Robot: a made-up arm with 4 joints.
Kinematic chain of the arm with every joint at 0, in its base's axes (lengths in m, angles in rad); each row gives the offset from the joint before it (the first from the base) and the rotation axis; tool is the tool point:
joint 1: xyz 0 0 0.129 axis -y
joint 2: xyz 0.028 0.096 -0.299 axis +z
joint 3: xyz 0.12 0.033 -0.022 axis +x
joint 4: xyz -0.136 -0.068 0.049 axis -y
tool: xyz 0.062 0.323 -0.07
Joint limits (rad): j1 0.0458..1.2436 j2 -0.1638..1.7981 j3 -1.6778..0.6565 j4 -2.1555..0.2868
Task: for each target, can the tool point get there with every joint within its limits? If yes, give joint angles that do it. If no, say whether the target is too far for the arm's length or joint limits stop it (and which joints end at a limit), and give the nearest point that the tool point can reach.
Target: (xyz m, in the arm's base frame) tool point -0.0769 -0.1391 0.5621
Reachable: no: joint limits stop it (at a limit: joint 1, joint 2, joint 3, joint 4) | nearest point -0.1487 -0.0578 -0.0149 | short by 0.587 m
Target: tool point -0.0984 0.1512 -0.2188
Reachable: yes | joints 0.4923 1.5034 0.3515 -0.1319
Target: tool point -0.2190 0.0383 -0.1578
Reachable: yes | joints 0.1426 1.4813 0.3338 -1.5237
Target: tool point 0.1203 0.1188 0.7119
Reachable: no: joint limits stop it (at a limit: joint 1, joint 2, joint 3, joint 4) | nearest point 0.1984 0.3179 0.1977 | short by 0.557 m
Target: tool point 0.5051 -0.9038 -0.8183
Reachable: no: too far | nearest point 0.2611 -0.0457 -0.3607 | short by 1.003 m
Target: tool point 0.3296 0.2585 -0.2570
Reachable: yes | joints 0.9744 0.9558 -0.6135 -0.0946
